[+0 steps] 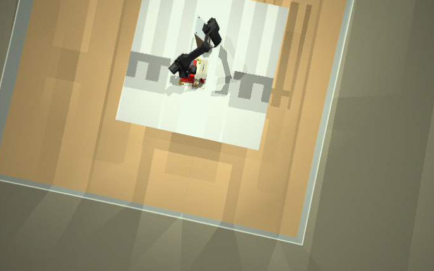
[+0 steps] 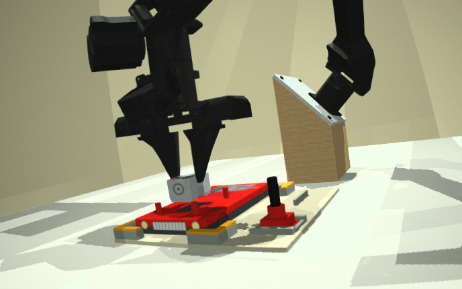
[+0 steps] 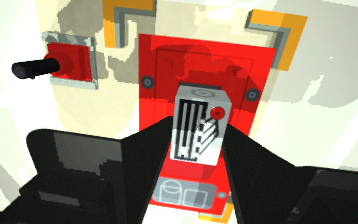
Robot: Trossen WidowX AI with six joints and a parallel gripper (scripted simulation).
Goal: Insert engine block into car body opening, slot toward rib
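My gripper tip is 10 mm above the grey engine block.
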